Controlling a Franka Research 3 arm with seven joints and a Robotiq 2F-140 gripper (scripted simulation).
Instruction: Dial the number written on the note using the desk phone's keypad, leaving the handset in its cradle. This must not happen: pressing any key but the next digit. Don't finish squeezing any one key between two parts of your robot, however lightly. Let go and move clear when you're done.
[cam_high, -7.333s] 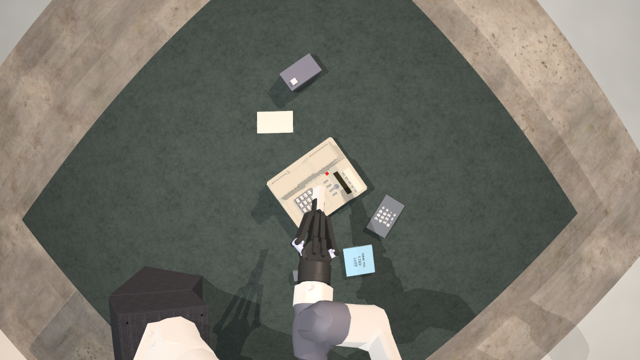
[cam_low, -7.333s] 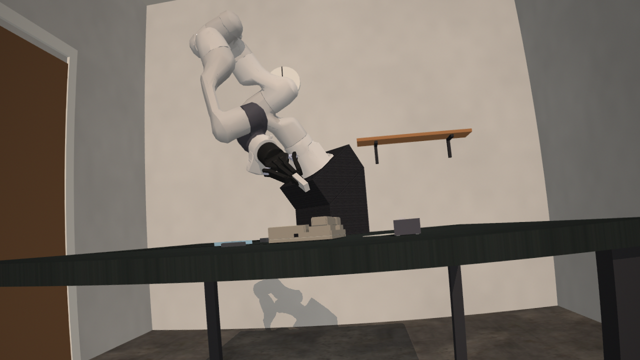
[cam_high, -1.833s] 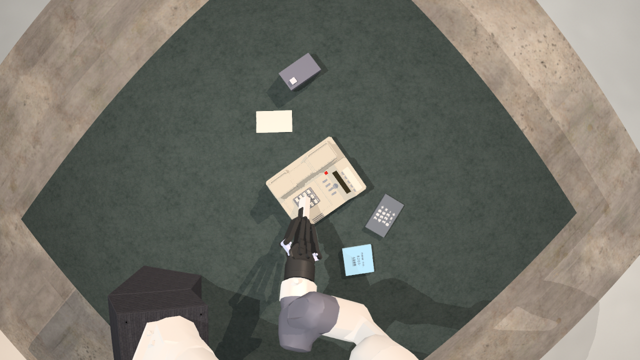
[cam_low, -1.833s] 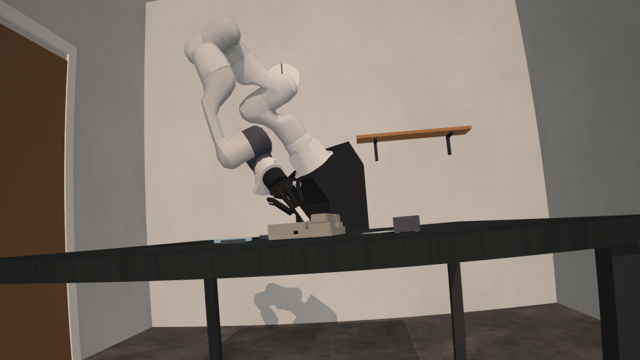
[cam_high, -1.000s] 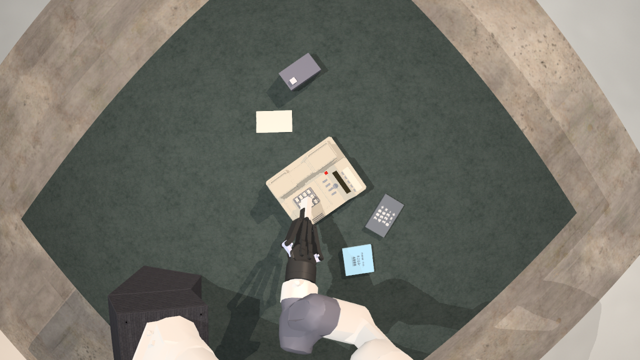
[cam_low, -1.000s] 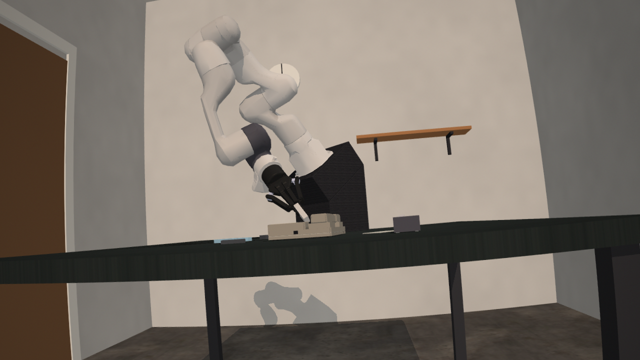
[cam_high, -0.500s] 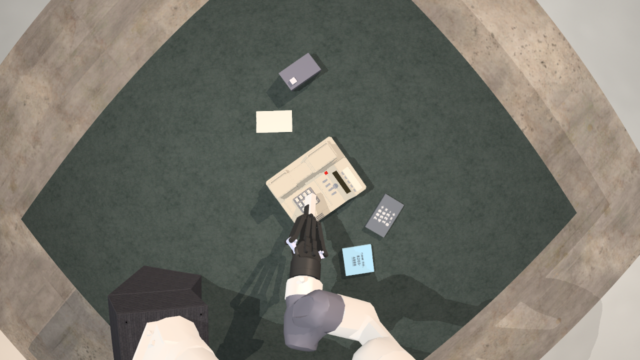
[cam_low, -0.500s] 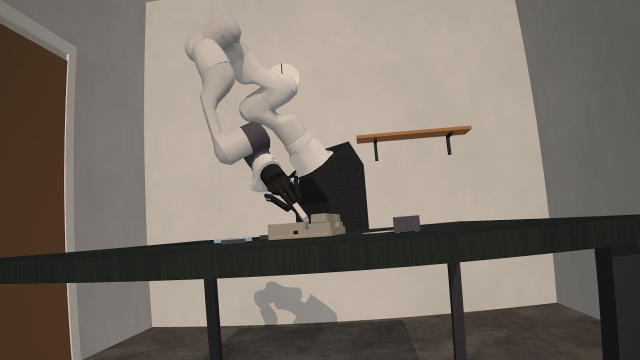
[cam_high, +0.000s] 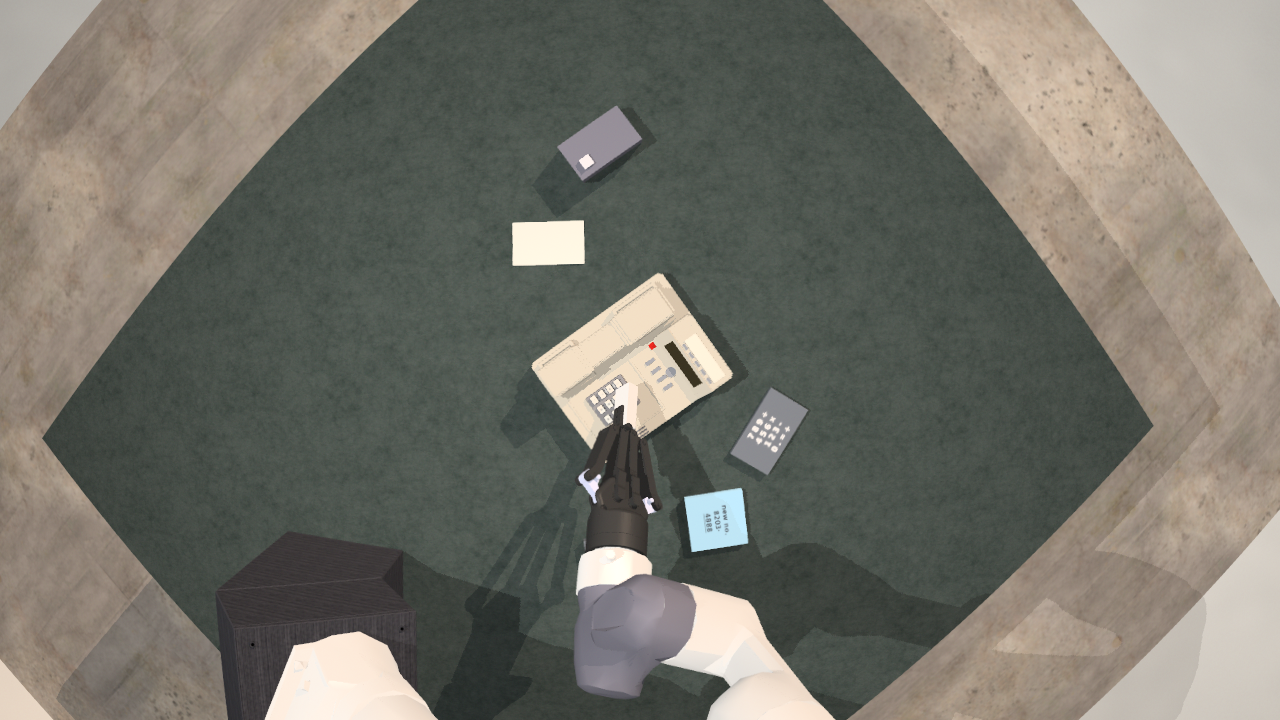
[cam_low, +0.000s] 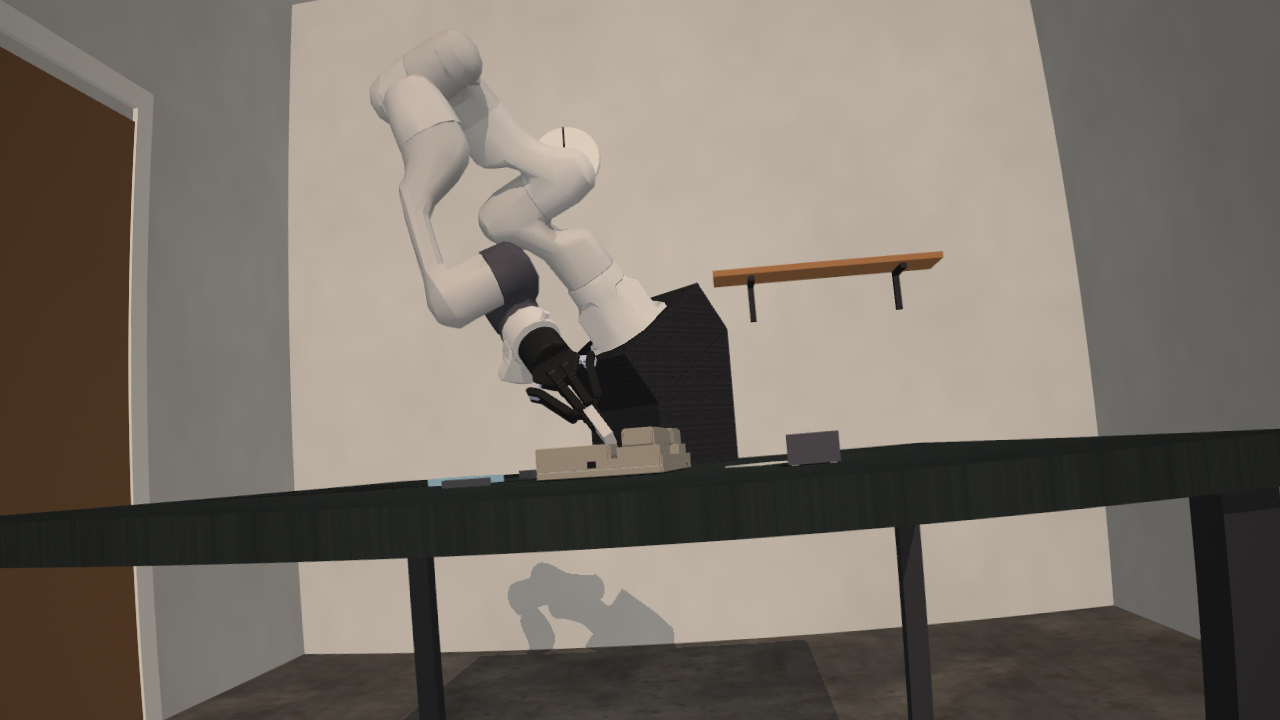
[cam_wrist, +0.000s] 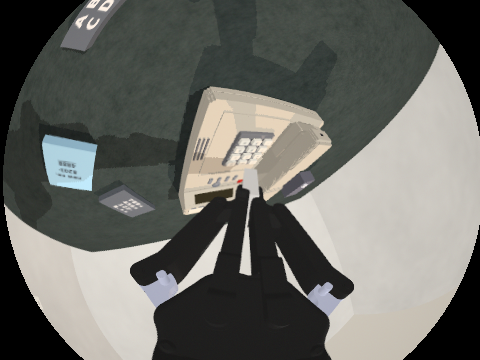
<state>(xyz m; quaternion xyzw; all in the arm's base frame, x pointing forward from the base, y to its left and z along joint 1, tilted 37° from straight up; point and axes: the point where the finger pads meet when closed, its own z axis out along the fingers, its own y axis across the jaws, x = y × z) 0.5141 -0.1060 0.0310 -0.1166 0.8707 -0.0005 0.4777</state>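
My gripper is now 70 mm to the right of the handset, 50 mm short of it and 30 mm above it. Also, from my hand: light blue note: 210 mm to the right, 70 mm below, 70 mm behind; blank cream card: 210 mm to the left, 120 mm ahead, 70 mm below; dark grey keypad card: 190 mm to the right, 80 mm ahead, 70 mm below.
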